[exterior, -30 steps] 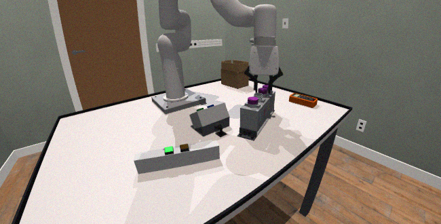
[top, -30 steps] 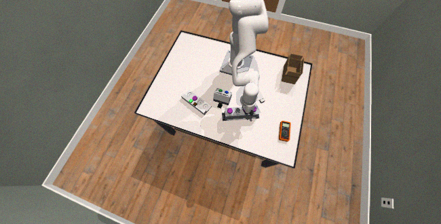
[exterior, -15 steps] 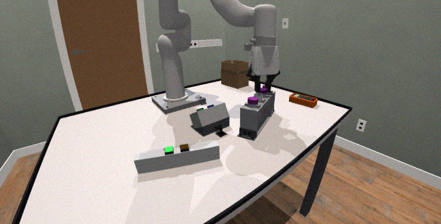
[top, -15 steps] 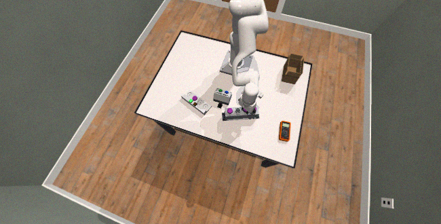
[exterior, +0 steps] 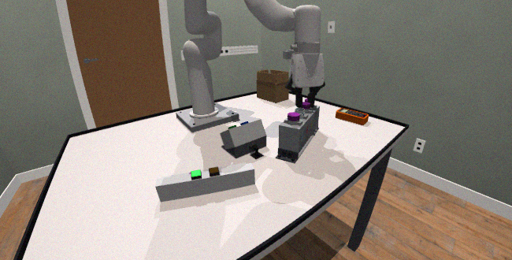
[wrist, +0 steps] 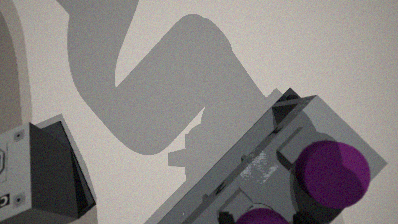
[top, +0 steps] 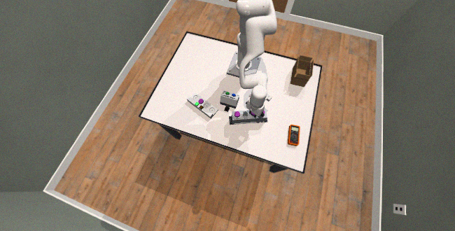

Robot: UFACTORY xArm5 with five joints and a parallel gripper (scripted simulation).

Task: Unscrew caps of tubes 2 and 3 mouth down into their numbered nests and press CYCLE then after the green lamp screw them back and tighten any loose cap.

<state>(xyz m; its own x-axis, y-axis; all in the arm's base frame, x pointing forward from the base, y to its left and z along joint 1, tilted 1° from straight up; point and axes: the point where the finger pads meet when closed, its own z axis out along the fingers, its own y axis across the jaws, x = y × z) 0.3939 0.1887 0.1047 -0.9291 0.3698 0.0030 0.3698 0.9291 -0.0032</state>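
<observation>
Now: the purple cap 1 cm below my hand. Round my hand: key housing (19 cm to the right, 8 cm below, 8 cm behind); then blue key (17 cm to the right, 10 cm behind, 6 cm below); then grey decapping station (13 cm below, 2 cm to the right, 1 cm ahead).
</observation>
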